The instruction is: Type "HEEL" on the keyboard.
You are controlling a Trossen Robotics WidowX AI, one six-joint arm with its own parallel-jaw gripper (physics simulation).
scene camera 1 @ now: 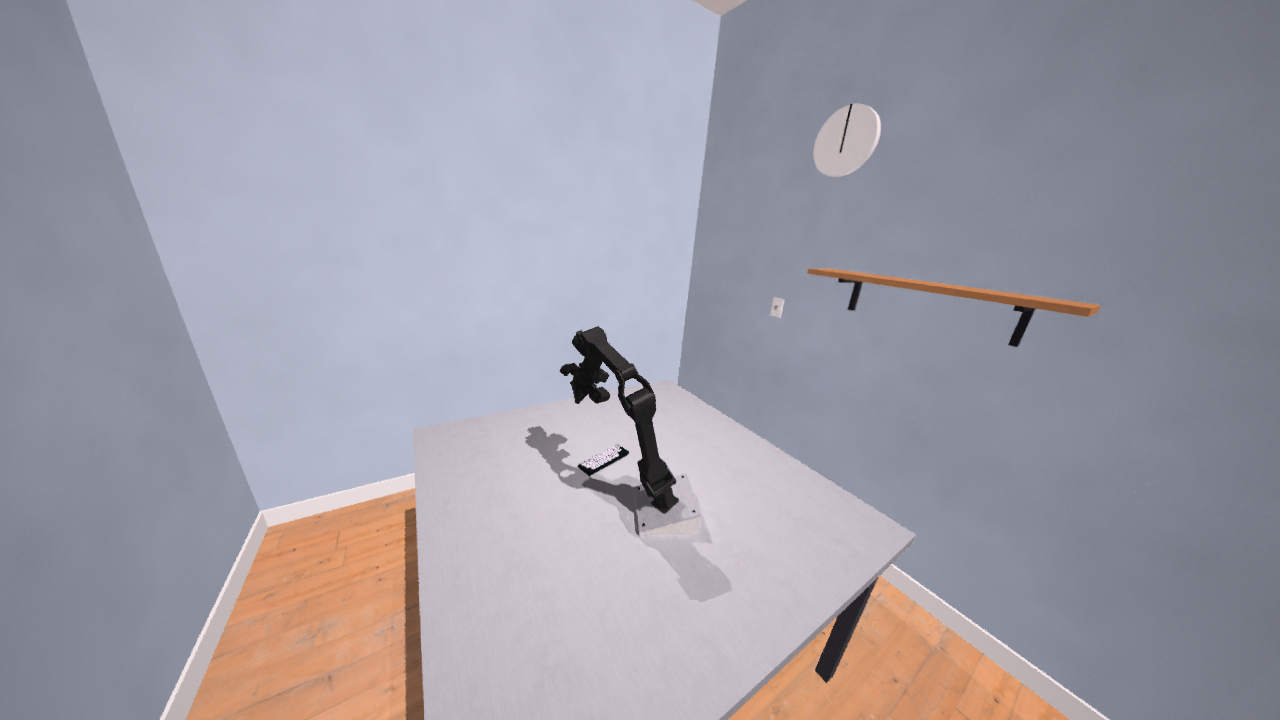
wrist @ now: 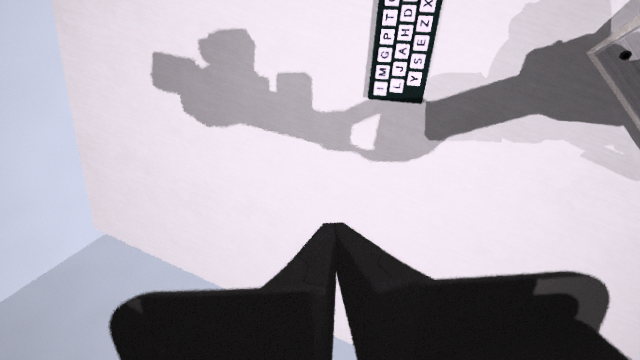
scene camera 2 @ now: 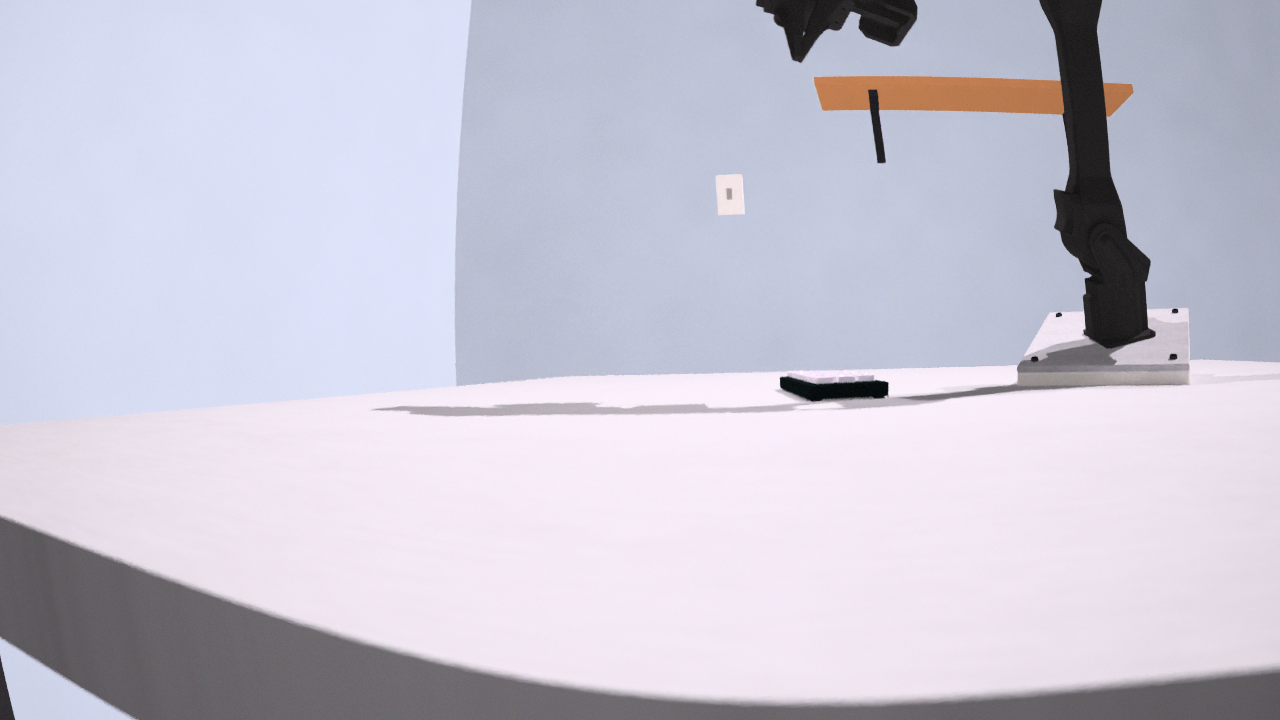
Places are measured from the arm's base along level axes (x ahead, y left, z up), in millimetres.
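Where they show: gripper, fingertip midpoint: (scene camera 1: 576,403) (wrist: 333,232) (scene camera 2: 798,59); arm's base, origin of the base link: (scene camera 1: 665,502) (scene camera 2: 1118,334).
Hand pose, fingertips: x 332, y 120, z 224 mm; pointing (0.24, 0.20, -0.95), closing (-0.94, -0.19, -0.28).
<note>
Each offset is from my fingertips to the top centre of the thing. Level surfaces: height alone.
A small dark keyboard {9 mm back, 115 mm right, 252 mm down} (scene camera 1: 603,458) (scene camera 2: 834,388) (wrist: 402,50) with white keys lies flat on the table {270 mm down} (scene camera 1: 519,573) (scene camera 2: 626,555) (wrist: 250,185). In the wrist view its near end shows at the top, with the H key {12 mm back, 92 mm right, 252 mm down} (wrist: 405,32), E key {31 mm back, 85 mm right, 252 mm down} (wrist: 421,42) and L key {18 mm back, 36 mm right, 252 mm down} (wrist: 396,86) readable; its far end is cut off by the view's edge. My gripper (scene camera 1: 577,401) (scene camera 2: 799,59) (wrist: 333,232) is shut and empty, with its fingertips together. It hangs high above the table, well clear of the keyboard, pointing down at a tilt.
The arm's pale base plate (scene camera 1: 646,525) (scene camera 2: 1100,376) (wrist: 617,75) sits on the table near the keyboard. The arm's shadow crosses the table beside the keyboard's near end. A wooden shelf (scene camera 1: 948,288) (scene camera 2: 939,94) and a white switch plate (scene camera 1: 776,307) (scene camera 2: 729,205) are on the wall.
</note>
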